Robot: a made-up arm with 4 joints. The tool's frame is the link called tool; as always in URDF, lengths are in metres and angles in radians.
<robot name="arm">
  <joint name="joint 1" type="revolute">
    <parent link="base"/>
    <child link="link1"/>
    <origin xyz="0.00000 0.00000 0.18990" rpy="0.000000 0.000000 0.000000"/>
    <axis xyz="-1 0 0"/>
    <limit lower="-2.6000" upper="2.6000"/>
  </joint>
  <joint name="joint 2" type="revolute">
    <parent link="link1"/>
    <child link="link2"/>
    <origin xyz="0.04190 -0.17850 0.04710" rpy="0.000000 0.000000 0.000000"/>
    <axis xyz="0 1 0"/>
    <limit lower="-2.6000" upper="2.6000"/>
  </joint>
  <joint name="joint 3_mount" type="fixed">
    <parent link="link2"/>
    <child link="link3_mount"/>
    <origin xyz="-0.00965 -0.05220 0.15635" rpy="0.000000 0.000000 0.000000"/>
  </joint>
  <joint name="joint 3" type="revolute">
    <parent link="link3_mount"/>
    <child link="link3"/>
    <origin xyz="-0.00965 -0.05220 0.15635" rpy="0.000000 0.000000 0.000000"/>
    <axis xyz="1 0 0"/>
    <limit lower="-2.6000" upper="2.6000"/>
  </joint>
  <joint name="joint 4" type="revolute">
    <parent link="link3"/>
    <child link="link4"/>
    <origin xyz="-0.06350 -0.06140 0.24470" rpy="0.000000 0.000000 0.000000"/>
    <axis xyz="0 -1 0"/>
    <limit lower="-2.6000" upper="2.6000"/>
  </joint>
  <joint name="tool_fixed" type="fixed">
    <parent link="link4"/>
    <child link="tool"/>
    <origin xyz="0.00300 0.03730 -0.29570" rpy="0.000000 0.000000 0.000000"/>
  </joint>
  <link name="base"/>
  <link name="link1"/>
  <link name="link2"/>
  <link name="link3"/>
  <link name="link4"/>
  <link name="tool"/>
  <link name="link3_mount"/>
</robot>
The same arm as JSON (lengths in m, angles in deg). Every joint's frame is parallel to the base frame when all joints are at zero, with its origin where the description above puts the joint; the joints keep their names.
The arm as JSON. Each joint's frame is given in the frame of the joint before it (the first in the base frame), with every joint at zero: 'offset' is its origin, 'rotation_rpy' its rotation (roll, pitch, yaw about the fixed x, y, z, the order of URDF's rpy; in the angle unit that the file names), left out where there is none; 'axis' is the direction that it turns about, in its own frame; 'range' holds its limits. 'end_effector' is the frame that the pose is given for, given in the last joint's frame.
{
  "length_unit": "m",
  "angle_unit": "deg",
  "chain": [
    {
      "id": "joint 1",
      "offset": [
        0.0,
        0.0,
        0.1899
      ],
      "axis": [
        -1.0,
        0.0,
        0.0
      ],
      "range": [
        -148.97,
        148.97
      ]
    },
    {
      "id": "joint 2",
      "offset": [
        0.0419,
        -0.1785,
        0.0471
      ],
      "axis": [
        0.0,
        1.0,
        0.0
      ],
      "range": [
        -148.97,
        148.97
      ]
    },
    {
      "id": "joint 3",
      "offset": [
        -0.0193,
        -0.1044,
        0.3127
      ],
      "axis": [
        1.0,
        0.0,
        0.0
      ],
      "range": [
        -148.97,
        148.97
      ]
    },
    {
      "id": "joint 4",
      "offset": [
        -0.0635,
        -0.0614,
        0.2447
      ],
      "axis": [
        0.0,
        -1.0,
        0.0
      ],
      "range": [
        -148.97,
        148.97
      ]
    }
  ],
  "end_effector": {
    "offset": [
      0.003,
      0.0373,
      -0.2957
    ]
  }
}

